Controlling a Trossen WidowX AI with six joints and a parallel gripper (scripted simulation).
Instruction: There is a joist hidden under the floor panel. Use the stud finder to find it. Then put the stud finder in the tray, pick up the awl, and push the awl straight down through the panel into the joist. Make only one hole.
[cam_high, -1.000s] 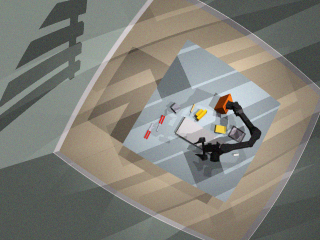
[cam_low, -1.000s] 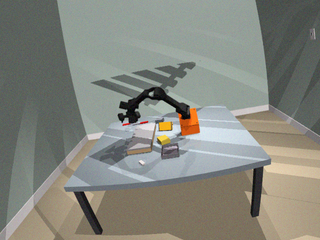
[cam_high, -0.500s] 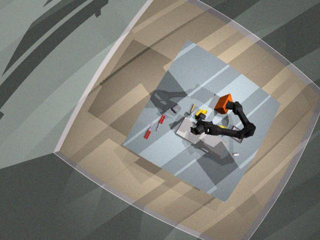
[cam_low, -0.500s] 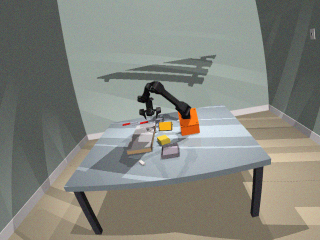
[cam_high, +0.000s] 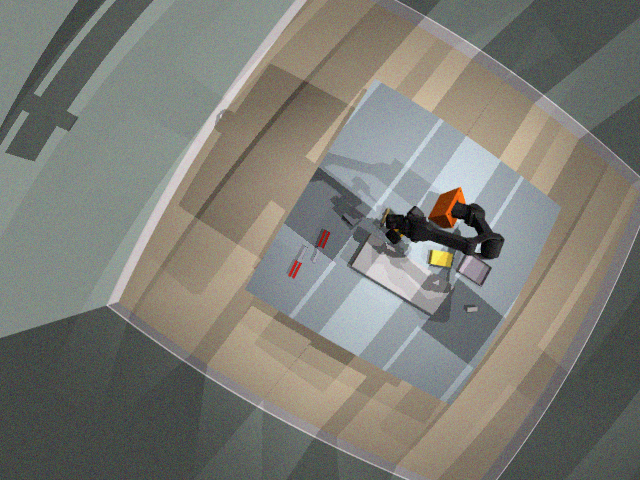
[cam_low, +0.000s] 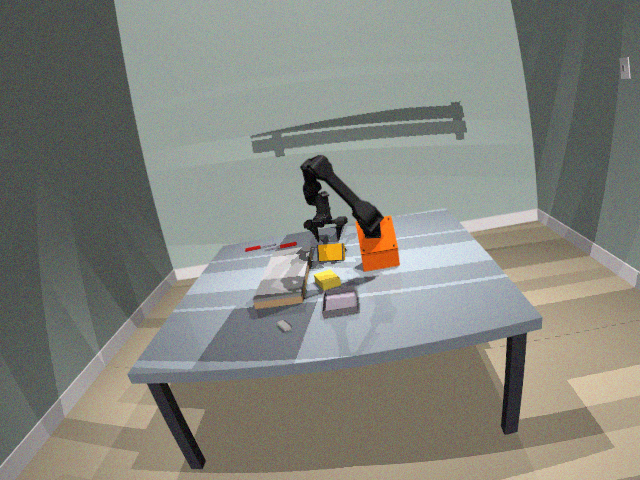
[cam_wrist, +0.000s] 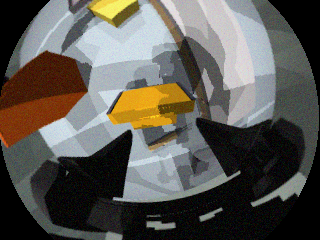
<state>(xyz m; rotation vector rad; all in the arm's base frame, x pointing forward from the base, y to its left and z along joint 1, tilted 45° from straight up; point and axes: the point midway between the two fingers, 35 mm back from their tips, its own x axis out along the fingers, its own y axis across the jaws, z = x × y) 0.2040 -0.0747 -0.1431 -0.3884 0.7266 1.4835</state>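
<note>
Now: gripper tip 50 mm above the yellow stud finder. Round my gripper tip: square window 10 mm ahead, 10 mm to the right, 60 mm below; then awl 10 mm ahead, 70 mm to the right, 70 mm below; then grey block 80 mm ahead, 210 mm to the right, 60 mm below.
</note>
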